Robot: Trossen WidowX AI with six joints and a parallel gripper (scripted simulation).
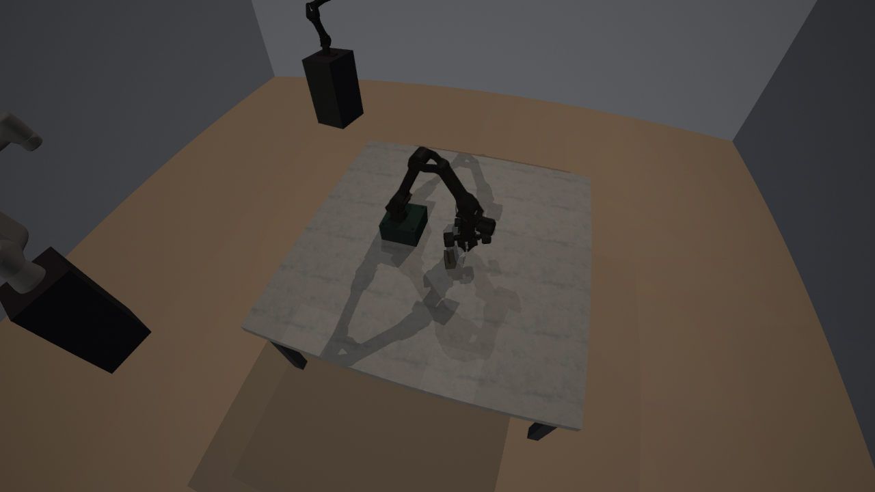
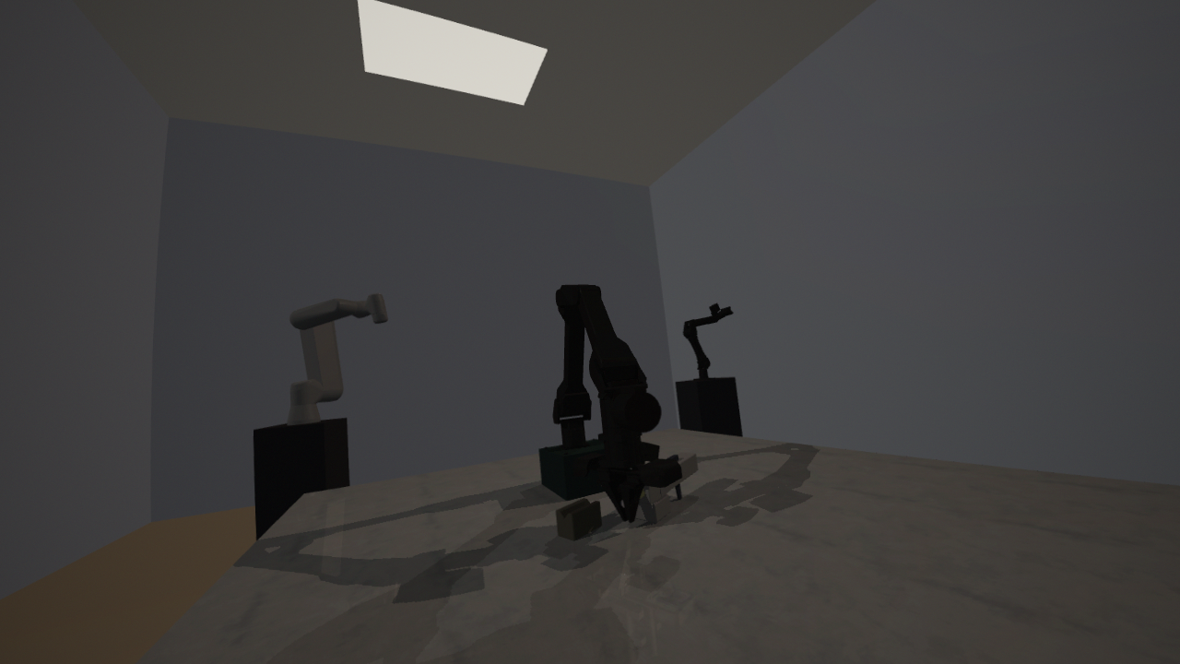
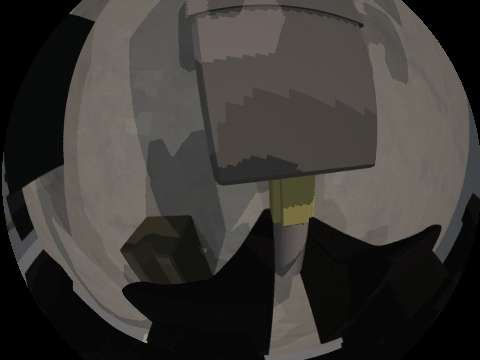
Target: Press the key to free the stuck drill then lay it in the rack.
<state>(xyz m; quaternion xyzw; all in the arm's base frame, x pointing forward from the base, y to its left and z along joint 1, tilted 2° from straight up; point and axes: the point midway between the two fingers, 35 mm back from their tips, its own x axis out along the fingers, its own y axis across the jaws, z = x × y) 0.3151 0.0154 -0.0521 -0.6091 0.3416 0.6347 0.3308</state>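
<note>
My gripper tip is now 4 cm to the right of the drill, 3 cm below it and 3 cm past it. The rest, counted from my gripper tip: rack 7 cm to the right, 4 cm behind.
</note>
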